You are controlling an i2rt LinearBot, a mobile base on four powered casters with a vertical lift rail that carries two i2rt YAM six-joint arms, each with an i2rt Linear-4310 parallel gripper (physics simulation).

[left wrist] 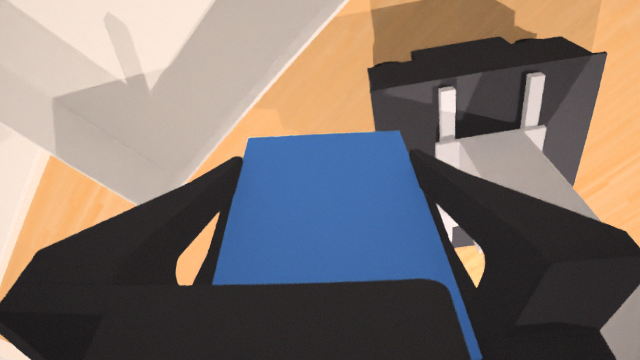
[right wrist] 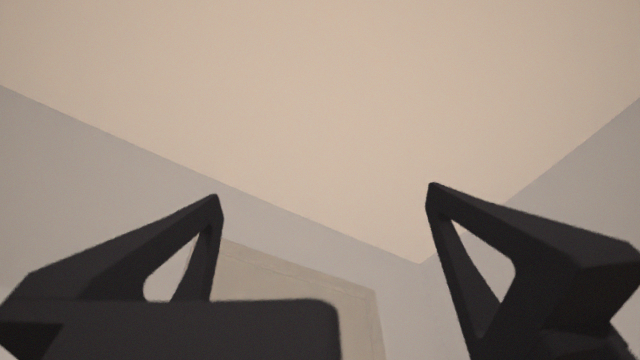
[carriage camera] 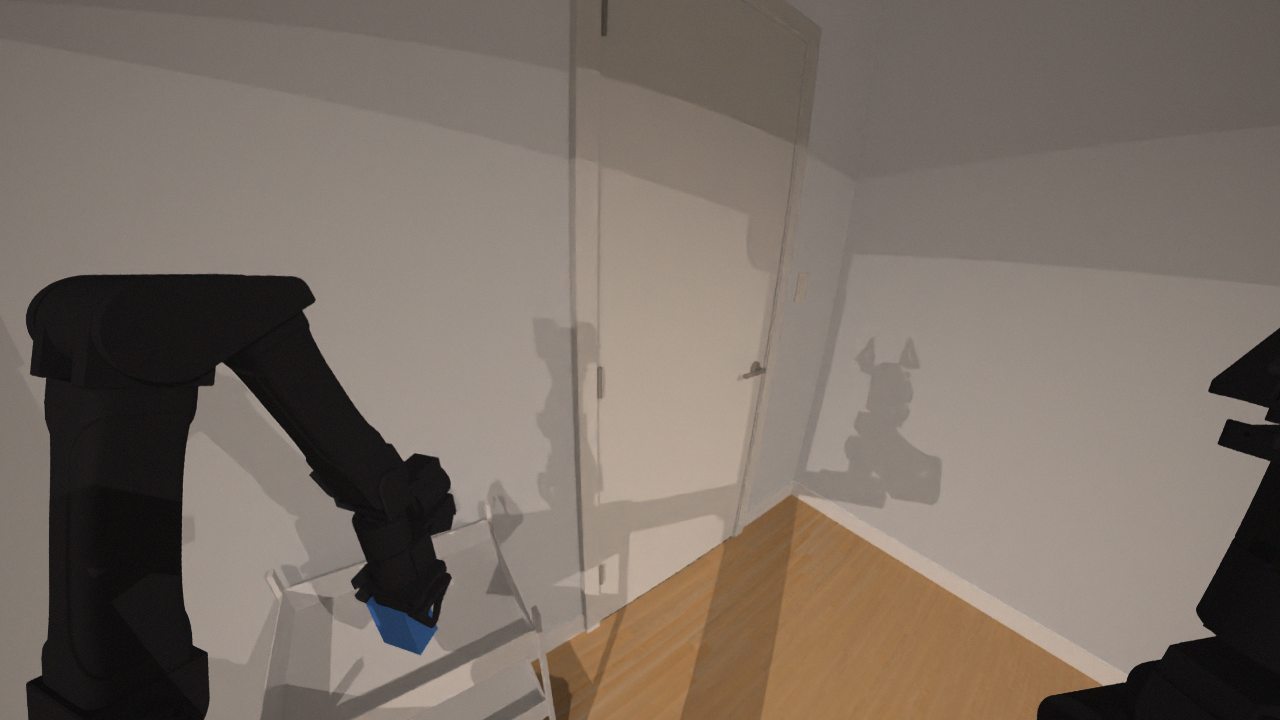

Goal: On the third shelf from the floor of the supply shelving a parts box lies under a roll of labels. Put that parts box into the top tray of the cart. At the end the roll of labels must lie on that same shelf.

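Frame: origin at the left arm's base, x back, y right, z up, level; metres.
Seen in the pictures: left gripper, fingertip midpoint: [left wrist: 326,167] [carriage camera: 416,618]; right gripper, fingertip midpoint: [right wrist: 323,200].
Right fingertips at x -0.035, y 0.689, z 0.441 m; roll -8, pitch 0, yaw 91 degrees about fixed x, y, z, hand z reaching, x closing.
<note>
A point is followed by its place in that frame.
My left gripper [carriage camera: 402,608] @[y 0.039, x -0.252, z -0.110 m] [left wrist: 326,167] @[y 0.039, x -0.252, z -0.110 m] is shut on a blue parts box [carriage camera: 402,635] @[y 0.045, x -0.213, z -0.089 m] [left wrist: 327,215] @[y 0.039, x -0.255, z -0.081 m], its fingers on opposite sides. In the carriage view the box shows in front of the pale cart's top tray [carriage camera: 472,574] @[y -0.021, x -0.513, z -0.346 m] [left wrist: 225,90] @[y -0.075, x -0.204, z -0.347 m]. In the left wrist view that tray is at the upper left, and floor shows past the box's far edge; the box appears held above and beside the tray. My right gripper [carriage camera: 1230,411] [right wrist: 323,200] @[y 0.689, x -0.035, z 0.441 m] is open and empty, raised at the picture's right. The supply shelving and the roll of labels do not show.
A dark base [left wrist: 405,115] @[y 0.160, x 0.060, z -0.710 m] with pale upright posts stands on the wood floor [left wrist: 310,110] @[y -0.084, x 0.148, z -1.009 m] [carriage camera: 832,617] @[y 1.179, x -0.857, z -1.009 m], right of the box in the left wrist view. A closed door [carriage camera: 680,358] @[y 0.480, x -1.018, z 0.027 m] is in the wall behind the cart. A side wall [carriage camera: 1074,402] @[y 1.844, x -0.892, z -0.031 m] stands at the right.
</note>
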